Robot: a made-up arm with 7 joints.
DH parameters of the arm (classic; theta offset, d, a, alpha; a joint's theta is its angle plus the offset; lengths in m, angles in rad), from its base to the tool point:
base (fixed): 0 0.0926 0.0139 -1.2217
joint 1: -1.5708 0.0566 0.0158 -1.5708
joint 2: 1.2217 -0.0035 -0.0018 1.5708
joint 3: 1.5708 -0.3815 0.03 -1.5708
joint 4: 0 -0.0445 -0.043 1.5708
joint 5: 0 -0.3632 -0.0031 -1.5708
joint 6: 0 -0.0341 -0.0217 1.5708
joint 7: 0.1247 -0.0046 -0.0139 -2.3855
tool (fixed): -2.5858 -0.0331 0 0
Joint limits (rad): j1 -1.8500..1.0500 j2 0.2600..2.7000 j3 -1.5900..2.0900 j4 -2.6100..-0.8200 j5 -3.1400..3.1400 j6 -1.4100..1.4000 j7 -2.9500..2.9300
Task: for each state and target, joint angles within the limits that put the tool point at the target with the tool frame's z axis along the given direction. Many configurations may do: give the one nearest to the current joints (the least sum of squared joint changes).
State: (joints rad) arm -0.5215 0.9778 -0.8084 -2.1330 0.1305 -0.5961 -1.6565
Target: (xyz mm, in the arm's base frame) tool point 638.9 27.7 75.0 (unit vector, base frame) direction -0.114 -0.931 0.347
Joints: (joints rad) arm -1.1374 0.7575 -0.6741 -1.4031 -0.0463 -0.1181 -1.7766
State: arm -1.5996 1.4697 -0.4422 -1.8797 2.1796 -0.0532 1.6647
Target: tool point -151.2 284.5 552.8 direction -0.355 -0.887 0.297
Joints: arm -1.8500 1.9150 0.1799 -1.6866 2.5803 -0.0574 2.0567
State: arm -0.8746 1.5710 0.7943 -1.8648 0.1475 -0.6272 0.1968
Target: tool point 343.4 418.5 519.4 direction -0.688 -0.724 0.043
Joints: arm -0.8164 1.4758 0.5062 -1.5671 -0.2515 -1.3250 -0.4964
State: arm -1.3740 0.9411 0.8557 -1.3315 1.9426 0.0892 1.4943
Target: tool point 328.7 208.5 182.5 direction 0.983 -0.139 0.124
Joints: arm -0.4174 0.7173 0.5662 -2.1571 1.2650 0.3356 0.9268
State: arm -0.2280 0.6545 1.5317 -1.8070 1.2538 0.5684 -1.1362
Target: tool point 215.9 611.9 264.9 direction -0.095 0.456 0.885
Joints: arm -0.0934 1.2676 1.2216 -1.3108 0.9659 0.3895 -1.4779
